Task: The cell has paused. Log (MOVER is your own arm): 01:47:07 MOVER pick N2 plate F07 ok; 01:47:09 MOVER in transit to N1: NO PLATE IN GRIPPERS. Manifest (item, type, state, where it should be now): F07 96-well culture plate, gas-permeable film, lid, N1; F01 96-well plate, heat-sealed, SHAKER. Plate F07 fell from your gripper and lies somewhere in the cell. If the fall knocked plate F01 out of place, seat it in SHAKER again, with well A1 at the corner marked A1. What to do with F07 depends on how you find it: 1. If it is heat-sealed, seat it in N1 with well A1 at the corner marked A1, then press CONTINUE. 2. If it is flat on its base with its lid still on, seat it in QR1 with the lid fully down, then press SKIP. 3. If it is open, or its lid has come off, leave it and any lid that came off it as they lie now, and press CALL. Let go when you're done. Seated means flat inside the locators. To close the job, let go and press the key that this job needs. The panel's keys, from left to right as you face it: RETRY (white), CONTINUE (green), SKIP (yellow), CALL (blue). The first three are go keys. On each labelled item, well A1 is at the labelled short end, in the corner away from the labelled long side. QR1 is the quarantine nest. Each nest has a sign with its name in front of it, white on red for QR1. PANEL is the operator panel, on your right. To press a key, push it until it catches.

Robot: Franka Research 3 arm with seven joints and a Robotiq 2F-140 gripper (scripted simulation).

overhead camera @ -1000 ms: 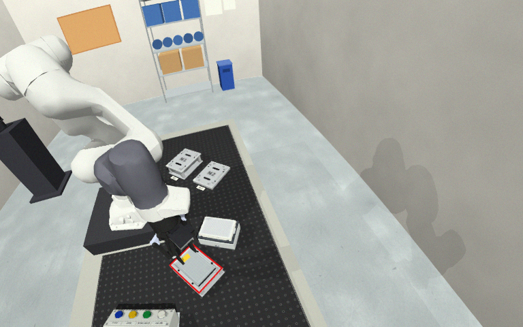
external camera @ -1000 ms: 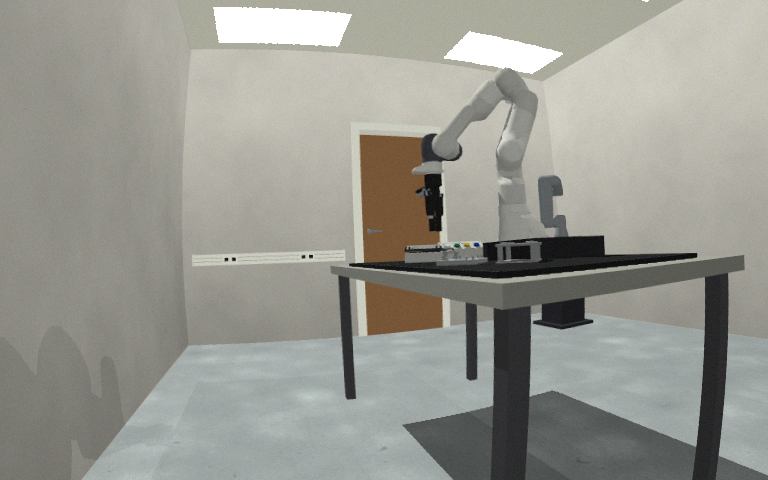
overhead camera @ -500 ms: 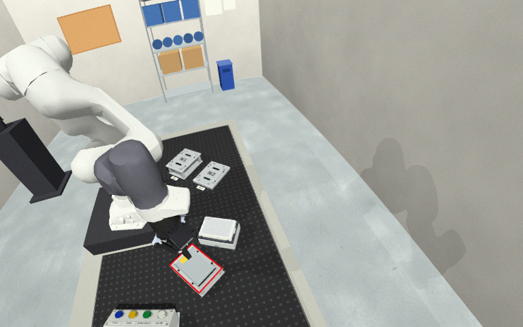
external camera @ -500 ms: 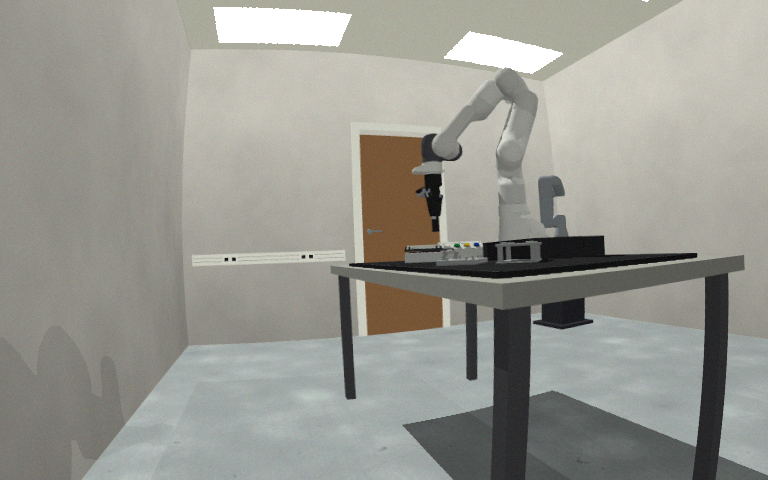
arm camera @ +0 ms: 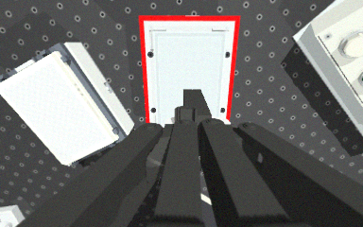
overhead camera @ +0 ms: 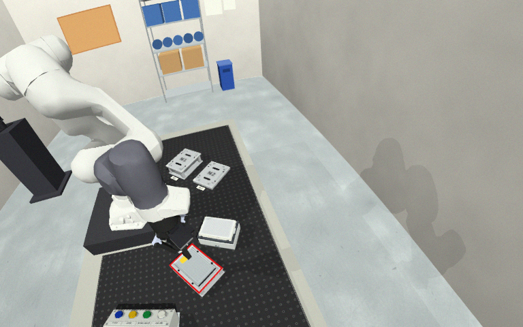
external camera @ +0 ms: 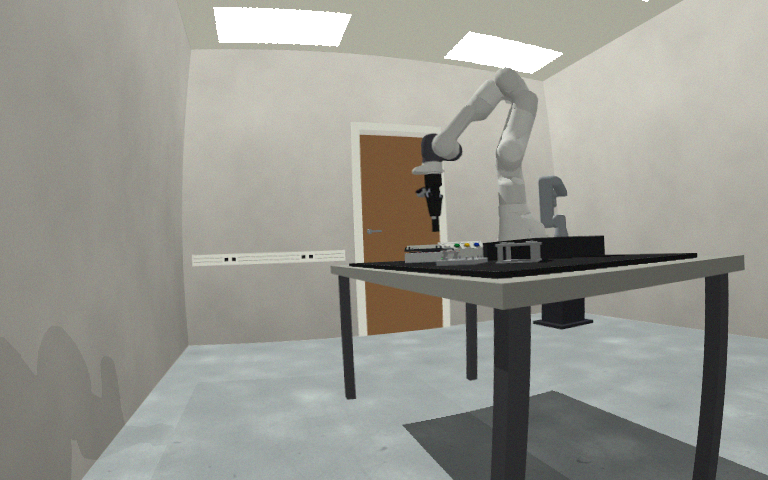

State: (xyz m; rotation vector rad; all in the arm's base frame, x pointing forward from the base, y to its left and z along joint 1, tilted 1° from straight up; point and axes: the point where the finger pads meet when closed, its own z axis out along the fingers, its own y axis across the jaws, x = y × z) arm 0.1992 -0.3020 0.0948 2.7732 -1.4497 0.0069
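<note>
My hand is 22 cm past the yellow skip key, 13 cm to the left of it and 9 cm above it. The rest, counted from my hand: white 96-well plate: 11 cm ahead, 12 cm to the left, 10 cm below; then pale flat rectangular piece: 11 cm below; then white retry key: 13 cm behind, 15 cm to the right, 9 cm below.
</note>
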